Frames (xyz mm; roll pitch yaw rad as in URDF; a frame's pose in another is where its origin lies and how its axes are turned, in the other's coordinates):
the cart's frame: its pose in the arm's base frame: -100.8 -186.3 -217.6 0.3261 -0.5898 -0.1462
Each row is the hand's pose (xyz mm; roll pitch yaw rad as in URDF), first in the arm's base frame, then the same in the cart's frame.
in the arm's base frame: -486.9 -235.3 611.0 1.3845 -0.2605 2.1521
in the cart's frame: 149.3 188.2 883.4 2.0764 -0.3154 1.9944
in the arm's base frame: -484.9 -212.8 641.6 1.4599 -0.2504 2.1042
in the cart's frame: 165.3 217.9 900.9 2.1486 -0.2780 1.9637
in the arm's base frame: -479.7 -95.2 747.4 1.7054 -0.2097 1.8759
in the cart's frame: 214.2 359.2 953.0 2.3708 -0.1069 1.8133
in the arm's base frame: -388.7 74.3 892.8 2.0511 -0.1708 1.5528
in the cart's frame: 349.3 557.6 975.1 2.6541 0.1131 1.5810
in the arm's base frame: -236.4 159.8 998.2 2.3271 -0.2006 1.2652
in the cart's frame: 522.8 662.2 951.0 2.8310 0.2373 1.3212
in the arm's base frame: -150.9 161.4 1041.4 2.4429 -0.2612 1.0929
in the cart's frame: 617.0 672.0 936.1 2.8624 0.2579 1.1385
